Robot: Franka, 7 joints.
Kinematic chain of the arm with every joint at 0, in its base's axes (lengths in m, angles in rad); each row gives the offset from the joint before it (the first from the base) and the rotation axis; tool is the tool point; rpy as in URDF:
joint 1: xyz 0 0 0.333 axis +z
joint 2: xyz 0 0 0 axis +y
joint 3: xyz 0 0 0.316 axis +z
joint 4: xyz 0.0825 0 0 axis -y
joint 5: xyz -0.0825 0 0.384 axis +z
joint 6: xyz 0 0 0 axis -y
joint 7: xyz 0.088 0 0 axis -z
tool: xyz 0 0 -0.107 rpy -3.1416 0 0
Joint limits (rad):
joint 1: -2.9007..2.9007
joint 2: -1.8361..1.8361
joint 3: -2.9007..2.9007
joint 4: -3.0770..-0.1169
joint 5: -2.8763..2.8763
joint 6: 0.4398..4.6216
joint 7: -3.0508..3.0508
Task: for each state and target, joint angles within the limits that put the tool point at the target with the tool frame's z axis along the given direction. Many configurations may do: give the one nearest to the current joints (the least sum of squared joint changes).
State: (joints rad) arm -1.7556 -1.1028 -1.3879 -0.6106 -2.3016 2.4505 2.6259
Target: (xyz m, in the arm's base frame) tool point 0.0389 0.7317 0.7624 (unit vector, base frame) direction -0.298 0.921 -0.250
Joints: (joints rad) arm -1.9972 -1.2239 -0.8983 -0.6311 -1.7918 2.2141 2.6259
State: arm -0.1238 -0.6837 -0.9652 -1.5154 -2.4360 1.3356 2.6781
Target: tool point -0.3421 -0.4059 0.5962 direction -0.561 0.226 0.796
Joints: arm -0.7102 -0.3928 -1.2982 -2.2079 -2.8332 1.0860 2.6781
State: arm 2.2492 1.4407 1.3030 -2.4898 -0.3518 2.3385 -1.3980
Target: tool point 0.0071 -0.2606 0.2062 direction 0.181 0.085 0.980
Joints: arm 2.5052 1.8361 0.7055 -2.7327 0.4814 1.5667 -1.3980
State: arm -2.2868 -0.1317 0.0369 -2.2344 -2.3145 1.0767 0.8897
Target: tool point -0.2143 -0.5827 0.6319 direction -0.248 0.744 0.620
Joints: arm -1.8803 0.5408 0.1477 -1.3348 -2.4684 0.5599 0.8897
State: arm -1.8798 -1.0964 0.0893 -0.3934 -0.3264 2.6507 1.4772
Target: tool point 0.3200 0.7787 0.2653 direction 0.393 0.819 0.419
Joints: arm -1.9451 -1.6799 0.2685 -0.1182 -0.1756 2.7125 1.4772
